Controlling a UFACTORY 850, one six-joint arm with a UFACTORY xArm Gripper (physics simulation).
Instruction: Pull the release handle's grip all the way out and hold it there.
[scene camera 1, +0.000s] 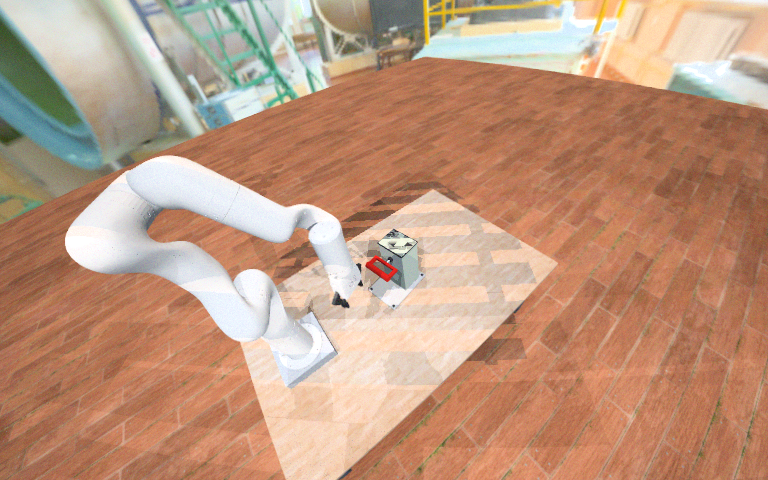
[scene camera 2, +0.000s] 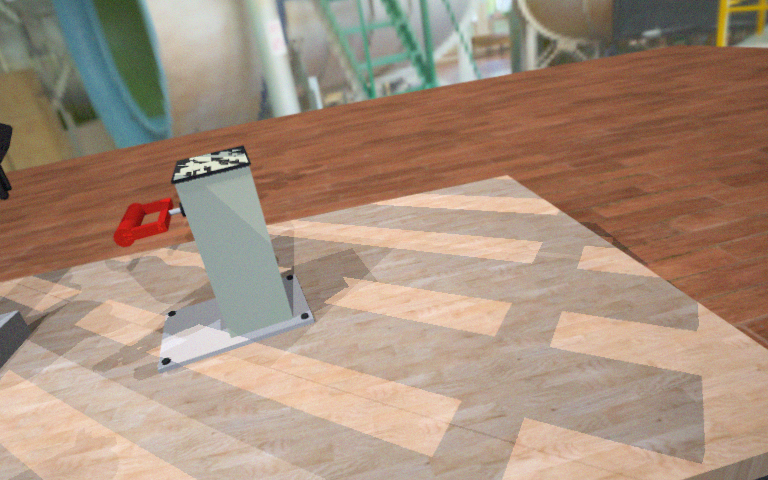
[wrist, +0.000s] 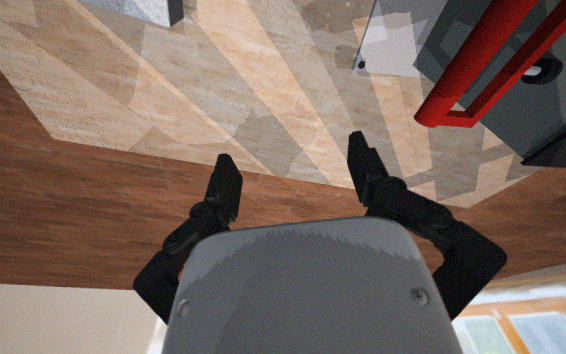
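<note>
The release handle's red grip is a rectangular loop on the side of a grey-green upright housing. In the scene camera 2 view a short light rod shows between the loop and the housing. My gripper is open, with nothing between its fingers. It is apart from the grip, on the grip side of the housing. In the wrist view the grip is to the upper right, outside the right finger. Part of a black finger shows at the left edge of the scene camera 2 view.
The housing stands on a bolted base plate on the pale wooden board. The arm's square base stands on the same board. Brown planked floor surrounds the board.
</note>
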